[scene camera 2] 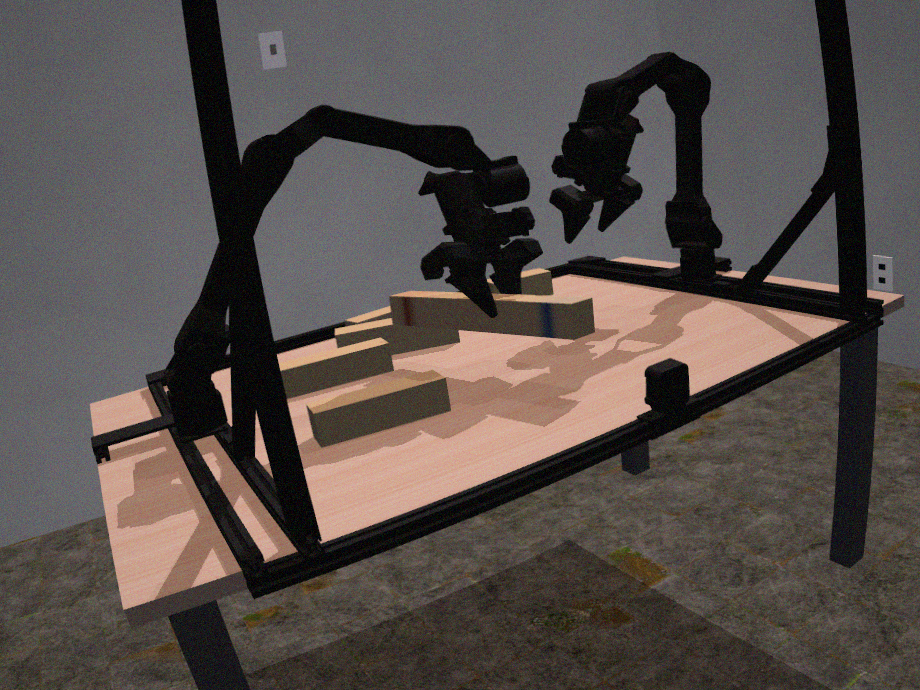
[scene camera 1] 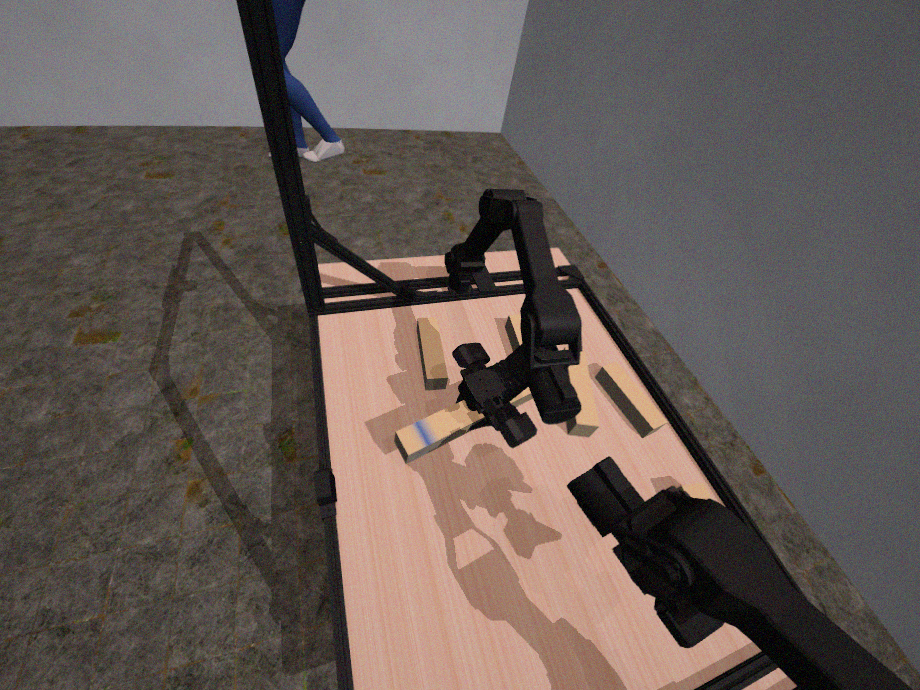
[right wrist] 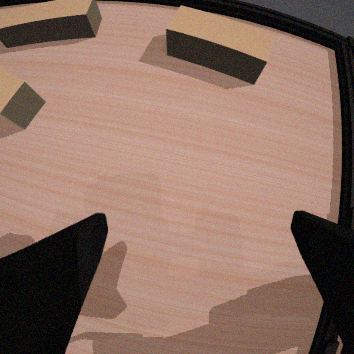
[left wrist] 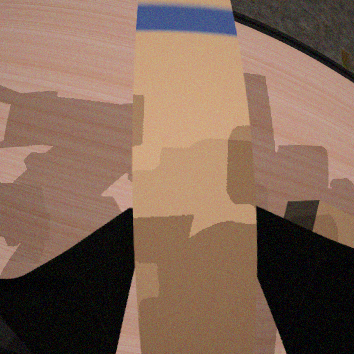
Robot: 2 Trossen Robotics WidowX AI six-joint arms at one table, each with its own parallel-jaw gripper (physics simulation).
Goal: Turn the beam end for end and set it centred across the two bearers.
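Frame: origin at the left arm's base, x back, y right, z up, level; metres.
Seen in the pictures: left gripper, fingertip midpoint: (scene camera 2: 507, 314) (scene camera 1: 463, 417) (left wrist: 188, 214); right gripper, fingertip midpoint: (scene camera 2: 584, 236) (right wrist: 201, 222); left arm's base, link origin: (scene camera 2: 201, 430) (scene camera 1: 458, 285); right arm's base, link origin: (scene camera 2: 699, 278).
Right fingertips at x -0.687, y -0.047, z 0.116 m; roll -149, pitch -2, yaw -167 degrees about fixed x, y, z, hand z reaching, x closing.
Offsets run from my right fingertips to a thing's top centre. "*": to the spot under its first point. Level surfaces: height alone.
The beam @(dx +0.288, dy +0.125, dz -0.019 m) (scene camera 1: 437, 427) (scene camera 2: 553, 316) (left wrist: 186, 88) is a long wooden bar with a blue band near one end. My left gripper (scene camera 1: 494, 411) (scene camera 2: 494, 290) (left wrist: 188, 214) is shut on it near its middle and holds it level, a little above the table. My right gripper (scene camera 2: 594, 206) (right wrist: 201, 222) is open and empty, and hangs high over the table's far right part. Several short wooden blocks lie flat on the table, among them one @(dx +0.479, dy +0.173, dz -0.091 m) (scene camera 1: 431, 352), another (scene camera 1: 631, 397) (right wrist: 221, 31) and a third (scene camera 2: 378, 404). I cannot tell which two are the bearers.
The wooden table @(dz -0.135 m) (scene camera 1: 403, 582) (scene camera 2: 526, 438) has a black rail around it. A tall black post @(* dx +0.654, dy +0.420, dz +0.212 m) (scene camera 1: 279, 171) (scene camera 2: 218, 206) stands at one corner. A small black box (scene camera 2: 666, 384) sits on the front rail. A person's legs (scene camera 1: 310, 112) show far behind.
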